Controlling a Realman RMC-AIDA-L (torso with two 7-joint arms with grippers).
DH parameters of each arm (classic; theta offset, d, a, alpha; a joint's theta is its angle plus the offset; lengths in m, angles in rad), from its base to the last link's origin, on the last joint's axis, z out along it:
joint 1: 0 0.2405 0 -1.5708
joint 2: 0 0 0 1.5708
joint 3: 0 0.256 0 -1.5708
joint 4: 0 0 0 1.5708
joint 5: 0 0.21 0 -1.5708
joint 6: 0 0 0 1.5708
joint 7: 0 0.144 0 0
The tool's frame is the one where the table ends.
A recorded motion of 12 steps. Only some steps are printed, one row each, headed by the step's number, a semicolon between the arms.
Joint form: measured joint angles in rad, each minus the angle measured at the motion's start. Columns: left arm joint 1, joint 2, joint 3, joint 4, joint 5, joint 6, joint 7; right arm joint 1, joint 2, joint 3, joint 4, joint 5, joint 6, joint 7.
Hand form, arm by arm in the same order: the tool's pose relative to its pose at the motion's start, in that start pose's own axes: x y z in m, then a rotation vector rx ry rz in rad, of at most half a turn. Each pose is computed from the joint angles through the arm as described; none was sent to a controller.
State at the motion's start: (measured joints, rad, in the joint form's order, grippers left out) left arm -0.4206 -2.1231 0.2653 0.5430 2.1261 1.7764 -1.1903; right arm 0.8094 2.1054 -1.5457 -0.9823 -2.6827 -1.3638 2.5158
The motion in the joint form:
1: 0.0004 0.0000 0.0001 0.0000 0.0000 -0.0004 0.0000; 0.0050 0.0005 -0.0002 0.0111 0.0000 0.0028 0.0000
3: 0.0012 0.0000 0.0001 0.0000 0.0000 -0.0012 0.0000; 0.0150 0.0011 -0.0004 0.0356 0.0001 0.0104 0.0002
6: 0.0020 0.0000 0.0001 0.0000 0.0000 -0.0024 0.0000; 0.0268 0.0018 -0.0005 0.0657 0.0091 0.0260 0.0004
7: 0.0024 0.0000 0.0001 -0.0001 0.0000 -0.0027 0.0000; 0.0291 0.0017 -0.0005 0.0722 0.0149 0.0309 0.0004
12: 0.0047 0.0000 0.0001 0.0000 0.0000 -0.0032 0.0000; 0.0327 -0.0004 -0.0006 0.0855 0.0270 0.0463 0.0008
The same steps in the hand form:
1: -0.0001 0.0000 -0.0001 0.0006 -0.0003 -0.0003; -0.0001 0.0001 0.0012 -0.0017 0.0043 0.0004
3: -0.0004 0.0000 -0.0003 0.0019 -0.0006 -0.0008; 0.0001 -0.0001 0.0039 -0.0046 0.0131 0.0028
6: -0.0007 -0.0001 -0.0006 0.0036 -0.0012 -0.0014; -0.0009 0.0002 0.0073 -0.0114 0.0139 0.0084
7: -0.0008 -0.0001 -0.0007 0.0041 -0.0013 -0.0017; -0.0014 0.0004 0.0081 -0.0148 0.0109 0.0108
12: -0.0014 0.0000 -0.0014 0.0063 -0.0018 -0.0032; -0.0024 -0.0003 0.0094 -0.0175 0.0012 0.0179

